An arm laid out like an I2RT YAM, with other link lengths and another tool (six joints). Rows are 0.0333 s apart.
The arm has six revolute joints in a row. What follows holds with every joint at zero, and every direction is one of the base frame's. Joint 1 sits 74.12 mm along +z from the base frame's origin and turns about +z. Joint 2 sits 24.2 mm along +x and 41.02 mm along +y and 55.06 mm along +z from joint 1 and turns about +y. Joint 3 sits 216.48 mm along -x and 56.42 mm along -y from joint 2 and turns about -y. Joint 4 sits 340.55 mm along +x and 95.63 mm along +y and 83.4 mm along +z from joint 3 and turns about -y. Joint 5 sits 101.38 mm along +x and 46.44 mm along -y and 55.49 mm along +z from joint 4 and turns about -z. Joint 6 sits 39.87 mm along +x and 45.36 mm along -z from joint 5 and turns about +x. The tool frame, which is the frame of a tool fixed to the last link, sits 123 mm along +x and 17 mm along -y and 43 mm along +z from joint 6; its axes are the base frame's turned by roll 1.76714, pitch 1.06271 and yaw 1.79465 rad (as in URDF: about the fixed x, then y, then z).
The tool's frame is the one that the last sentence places.
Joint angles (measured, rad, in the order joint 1, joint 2, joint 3, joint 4, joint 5, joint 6), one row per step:
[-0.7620 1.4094 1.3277 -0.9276 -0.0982 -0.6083]
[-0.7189 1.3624 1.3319 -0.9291 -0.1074 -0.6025]
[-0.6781 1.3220 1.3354 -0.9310 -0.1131 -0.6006]
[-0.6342 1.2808 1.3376 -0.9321 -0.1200 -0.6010]
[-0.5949 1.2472 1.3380 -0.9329 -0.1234 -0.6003]
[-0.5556 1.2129 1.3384 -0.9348 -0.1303 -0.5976]
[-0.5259 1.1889 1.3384 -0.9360 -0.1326 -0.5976]
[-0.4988 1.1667 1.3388 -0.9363 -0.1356 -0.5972]
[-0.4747 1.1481 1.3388 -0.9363 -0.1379 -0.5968]
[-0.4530 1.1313 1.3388 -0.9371 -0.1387 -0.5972]
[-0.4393 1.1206 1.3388 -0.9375 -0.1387 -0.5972]
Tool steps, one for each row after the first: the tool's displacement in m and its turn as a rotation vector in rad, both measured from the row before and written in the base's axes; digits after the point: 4 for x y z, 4 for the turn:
[0.0110 0.0219 0.0255 -0.0251 -0.0436 0.0434]
[0.0086 0.0213 0.0215 -0.0225 -0.0357 0.0426]
[0.0077 0.0238 0.0212 -0.0218 -0.0367 0.0485]
[0.0054 0.0211 0.0163 -0.0166 -0.0288 0.0410]
[0.0039 0.0220 0.0163 -0.0119 -0.0310 0.0420]
[0.0021 0.0163 0.0111 -0.0103 -0.0204 0.0313]
[0.0013 0.0150 0.0105 -0.0088 -0.0206 0.0290]
[0.0009 0.0132 0.0086 -0.0070 -0.0173 0.0255]
[0.0002 0.0118 0.0075 -0.0070 -0.0145 0.0226]
[-0.0001 0.0073 0.0048 -0.0044 -0.0093 0.0137]

